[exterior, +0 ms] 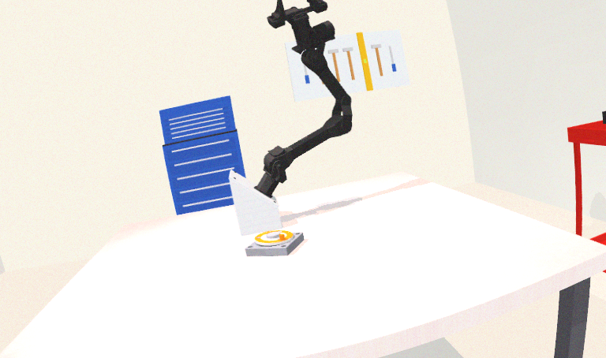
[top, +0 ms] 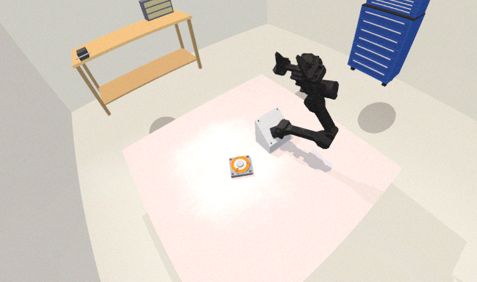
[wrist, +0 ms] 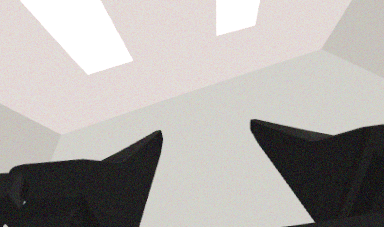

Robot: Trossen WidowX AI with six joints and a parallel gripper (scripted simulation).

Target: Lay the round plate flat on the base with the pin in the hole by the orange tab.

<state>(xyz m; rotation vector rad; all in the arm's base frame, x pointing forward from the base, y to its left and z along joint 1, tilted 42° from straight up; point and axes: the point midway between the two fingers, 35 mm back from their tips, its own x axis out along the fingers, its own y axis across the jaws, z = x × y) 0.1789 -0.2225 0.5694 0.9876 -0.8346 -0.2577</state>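
The round plate lies 700 mm below my gripper tip, 160 mm ahead of it and 150 mm to the right of it.
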